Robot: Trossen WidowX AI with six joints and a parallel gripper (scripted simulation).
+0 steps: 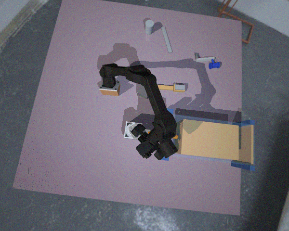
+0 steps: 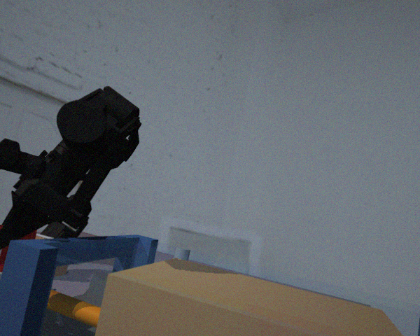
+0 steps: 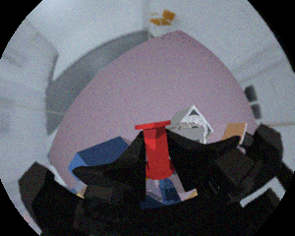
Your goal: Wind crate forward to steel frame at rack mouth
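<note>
Now: gripper tip 4 cm to the right of the red-knobbed crank handle, 3 cm above it and 2 cm past it. From my gripper tip the other things lie so: red knob (1 cm to the left, 1 cm ahead); then blue steel frame (9 cm to the left, 9 cm ahead, 3 cm below); then grey block (34 cm to the left, 12 cm below, 6 cm behind).
</note>
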